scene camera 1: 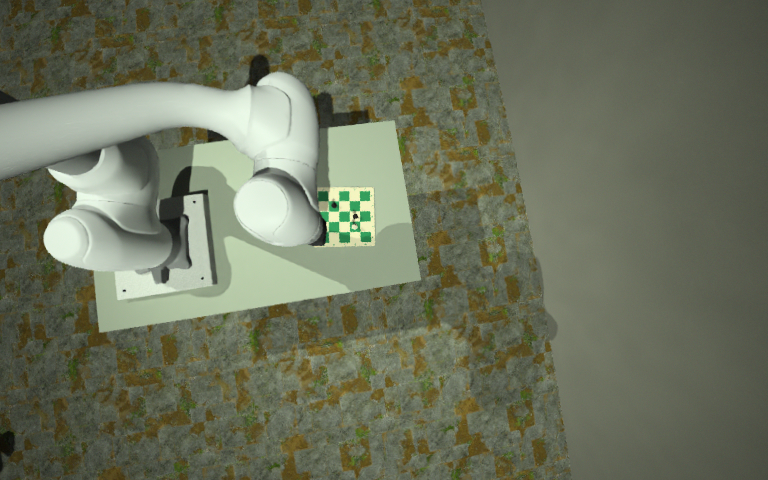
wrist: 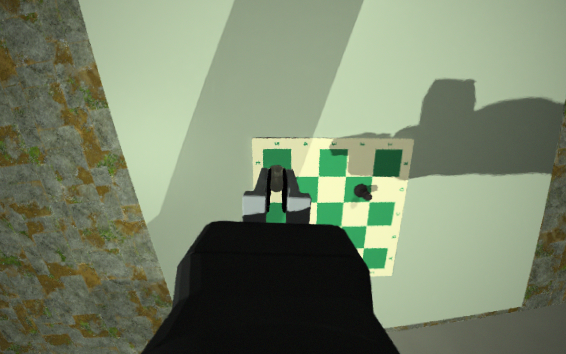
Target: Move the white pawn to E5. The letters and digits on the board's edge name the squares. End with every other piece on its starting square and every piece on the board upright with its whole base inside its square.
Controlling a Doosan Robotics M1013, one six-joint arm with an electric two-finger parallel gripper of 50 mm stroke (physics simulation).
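Places are measured from the arm's base along level axes (x ahead, y right, z down), in centimetres.
Pixels of known places: gripper, fingertip midpoint: (wrist: 276,181); arm's base at its link origin: (scene camera 1: 163,245).
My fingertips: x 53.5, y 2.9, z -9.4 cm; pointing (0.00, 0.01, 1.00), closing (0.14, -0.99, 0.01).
Observation:
For each thing: its middle in the pictures, then the offset to it from my fingertips. "pt": a spot on its surface instead. Level surfaces: height alone.
- white pawn at the middle of its body: (wrist: 276,180) dx -0.2, dy +0.0, dz -0.6 cm
- chessboard at the middle of its body: (wrist: 329,213) (scene camera 1: 344,216) dx +8.9, dy -6.8, dz +12.0 cm
- green E5 square at a spot on its surface: (wrist: 276,156) pt dx -0.3, dy +0.2, dz +11.7 cm
- white piece at the middle of its body: (scene camera 1: 354,225) dx +12.2, dy -2.7, dz +9.5 cm
- pale green table at its surface level: dz +12.3 cm
The white pawn (wrist: 276,178), greyish in shade, is held in my gripper (wrist: 276,181), which is shut on it. The wrist view shows them raised above the chessboard (scene camera 1: 373,225) (wrist: 257,145), over its 5 column. The pawn's head overlaps the near edge of the green E5 square (wrist: 276,156) in that view. The arm's wrist hides the fingers and the pawn in the scene view. A black piece (scene camera 1: 334,204) (wrist: 361,191) stands on D2. A black piece (scene camera 1: 355,216) stands on B3 and a white piece (scene camera 1: 355,226) on B4; my gripper body hides both in the wrist view.
The board lies on a pale green table (scene camera 1: 283,271) (wrist: 465,260). The arm's white wrist (scene camera 1: 271,209) covers the board's left edge in the scene view. The arm's base plate (scene camera 1: 198,243) stands on the table to the left. Arm shadows cross the table and board.

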